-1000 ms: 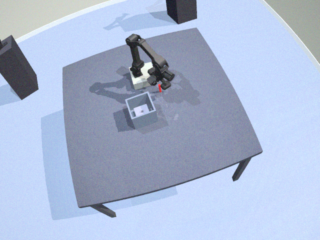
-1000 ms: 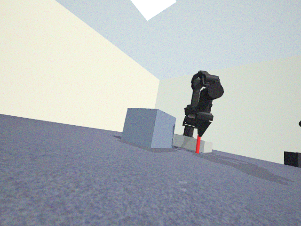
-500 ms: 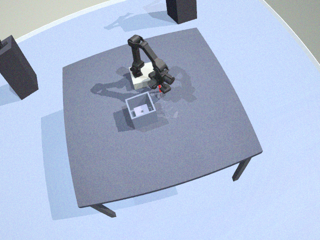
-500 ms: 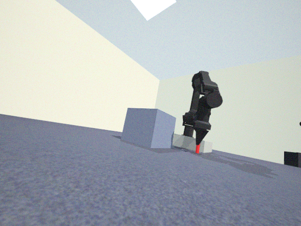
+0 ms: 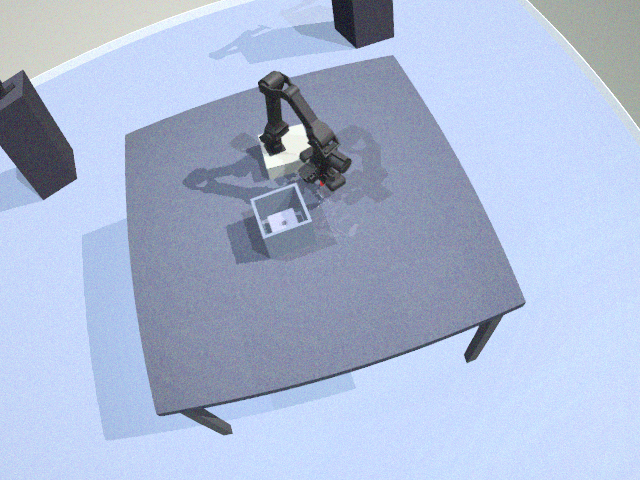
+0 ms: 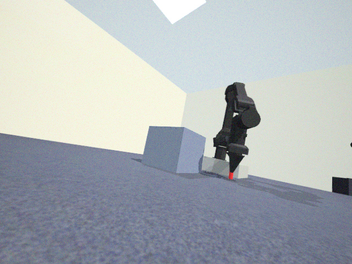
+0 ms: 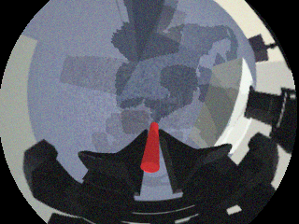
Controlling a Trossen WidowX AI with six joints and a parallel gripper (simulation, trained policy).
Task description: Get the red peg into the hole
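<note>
Now: the pale plate 190 mm to the right of my gripper tip, 110 mm ahead of it and 20 mm above it. Also, from my gripper tip: red peg 20 mm above.
</note>
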